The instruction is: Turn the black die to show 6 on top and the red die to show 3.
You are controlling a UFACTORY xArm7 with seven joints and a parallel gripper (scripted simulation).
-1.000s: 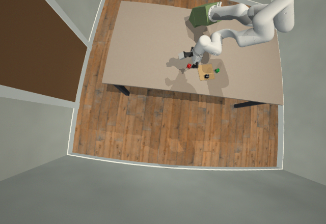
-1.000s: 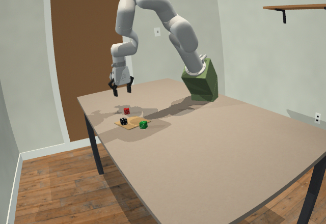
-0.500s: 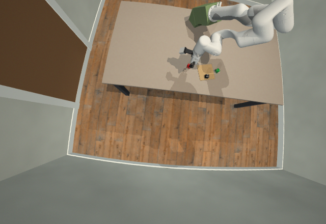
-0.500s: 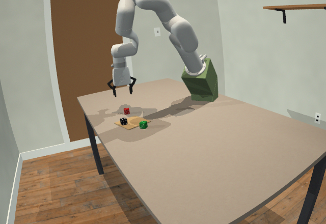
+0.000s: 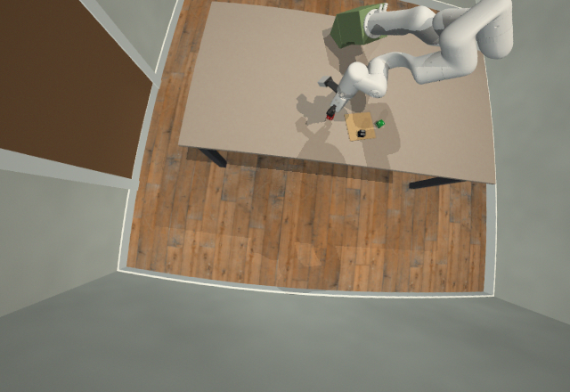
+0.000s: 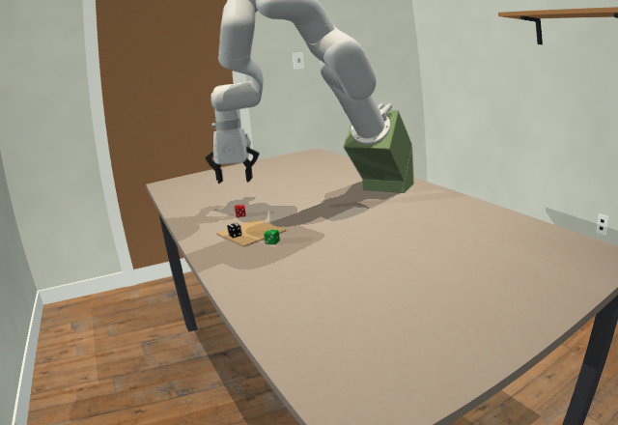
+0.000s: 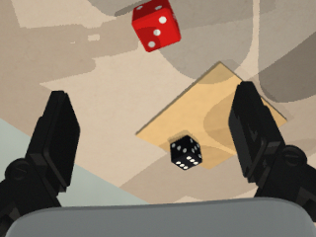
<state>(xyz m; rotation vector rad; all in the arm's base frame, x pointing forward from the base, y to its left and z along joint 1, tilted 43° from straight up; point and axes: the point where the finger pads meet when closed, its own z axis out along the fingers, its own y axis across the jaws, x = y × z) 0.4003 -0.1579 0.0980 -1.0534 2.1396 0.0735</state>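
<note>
Now: hand 100 mm above the red die. From my hand the other things lie so: tan mat 160 mm to the left, 120 mm below, 10 mm ahead; then black die 170 mm to the left, 100 mm below, 50 mm ahead; then green die 260 mm to the left, 100 mm below, 30 mm behind.
</note>
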